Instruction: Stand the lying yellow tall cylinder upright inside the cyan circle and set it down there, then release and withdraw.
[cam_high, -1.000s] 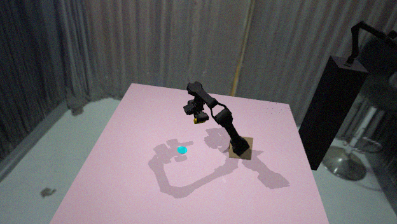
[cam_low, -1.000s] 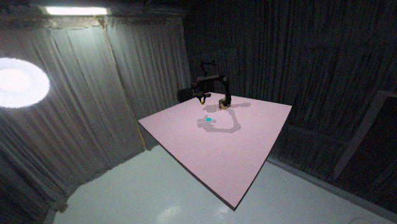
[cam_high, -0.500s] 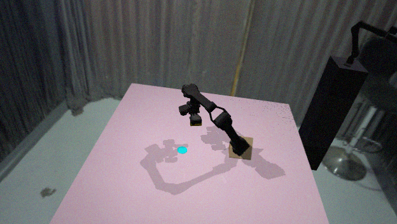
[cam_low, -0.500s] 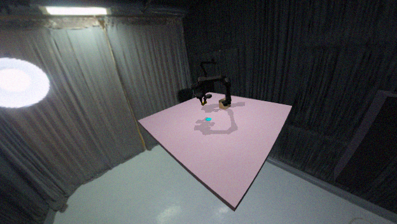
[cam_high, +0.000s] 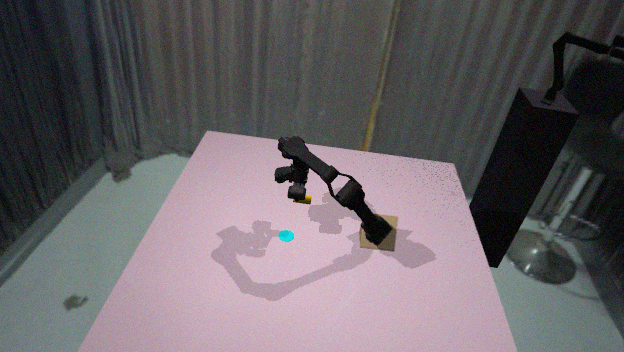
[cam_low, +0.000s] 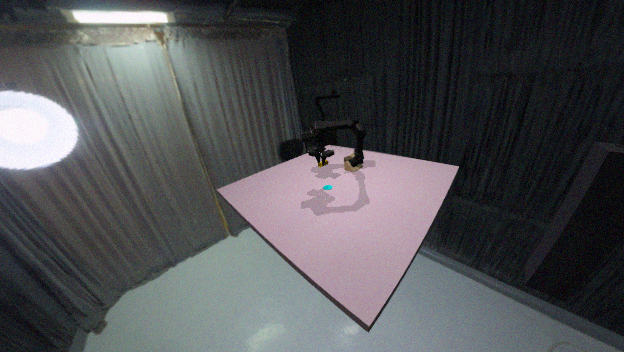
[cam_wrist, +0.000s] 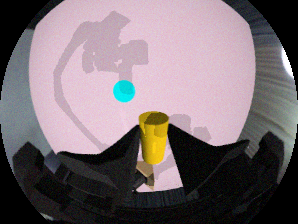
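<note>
Now: the cyan circle 140 mm below my gripper tip, 60 mm to the left of it and 20 mm ahead of it. The rest, counted from my gripper tip: yellow tall cylinder: 20 mm behind.
</note>
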